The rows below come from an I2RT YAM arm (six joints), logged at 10 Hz.
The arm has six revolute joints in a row. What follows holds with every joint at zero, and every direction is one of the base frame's.
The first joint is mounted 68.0 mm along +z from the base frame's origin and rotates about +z.
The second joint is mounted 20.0 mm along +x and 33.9 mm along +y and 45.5 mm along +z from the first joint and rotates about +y.
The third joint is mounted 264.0 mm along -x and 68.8 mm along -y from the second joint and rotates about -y.
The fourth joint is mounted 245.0 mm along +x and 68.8 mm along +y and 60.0 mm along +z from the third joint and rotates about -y.
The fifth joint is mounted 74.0 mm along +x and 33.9 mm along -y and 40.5 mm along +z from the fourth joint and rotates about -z.
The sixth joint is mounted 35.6 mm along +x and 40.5 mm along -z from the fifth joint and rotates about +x.
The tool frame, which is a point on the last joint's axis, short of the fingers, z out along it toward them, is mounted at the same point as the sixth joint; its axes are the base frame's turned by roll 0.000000, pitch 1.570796 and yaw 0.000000 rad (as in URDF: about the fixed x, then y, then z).
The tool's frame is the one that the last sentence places.
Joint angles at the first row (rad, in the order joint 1, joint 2, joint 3, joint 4, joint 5, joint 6):
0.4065 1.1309 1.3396 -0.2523 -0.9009 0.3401
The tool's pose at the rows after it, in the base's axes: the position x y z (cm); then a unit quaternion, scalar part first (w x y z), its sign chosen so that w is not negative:
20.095 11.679 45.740 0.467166 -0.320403 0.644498 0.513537
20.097 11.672 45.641 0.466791 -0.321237 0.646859 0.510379
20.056 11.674 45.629 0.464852 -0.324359 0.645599 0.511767
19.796 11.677 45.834 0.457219 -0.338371 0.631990 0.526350
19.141 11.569 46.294 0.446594 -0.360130 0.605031 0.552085
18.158 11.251 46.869 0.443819 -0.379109 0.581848 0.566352
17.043 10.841 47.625 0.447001 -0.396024 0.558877 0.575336
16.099 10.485 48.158 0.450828 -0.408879 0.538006 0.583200
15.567 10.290 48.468 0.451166 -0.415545 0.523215 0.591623
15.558 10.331 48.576 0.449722 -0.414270 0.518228 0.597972
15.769 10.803 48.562 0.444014 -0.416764 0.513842 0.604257
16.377 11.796 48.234 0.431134 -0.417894 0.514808 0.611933
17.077 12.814 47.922 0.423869 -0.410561 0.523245 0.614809
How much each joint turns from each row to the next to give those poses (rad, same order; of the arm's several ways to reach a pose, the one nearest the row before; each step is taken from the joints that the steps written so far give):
0.0011 0.0004 0.0049 -0.0180 0.0153 -0.0130
0.0000 0.0000 0.0004 -0.0114 0.0035 -0.0107
0.0000 -0.0004 0.0000 -0.0023 -0.0081 -0.0030
0.0000 -0.0042 -0.0031 0.0217 -0.0488 0.0126
0.0000 -0.0164 -0.0141 0.0611 -0.0809 0.0416
0.0000 -0.0275 -0.0106 0.0415 -0.0549 0.0267
0.0000 -0.0301 -0.0050 0.0409 -0.0405 0.0259
0.0000 -0.0279 -0.0145 0.0583 -0.0312 0.0366
0.0000 -0.0160 -0.0164 0.0657 -0.0226 0.0477
0.0019 0.0004 -0.0088 0.0457 -0.0041 0.0382
0.0187 0.0137 0.0000 0.0256 0.0019 0.0148
0.0336 0.0305 0.0042 0.0072 0.0114 0.0004
0.0309 0.0332 0.0130 -0.0156 0.0344 -0.0103

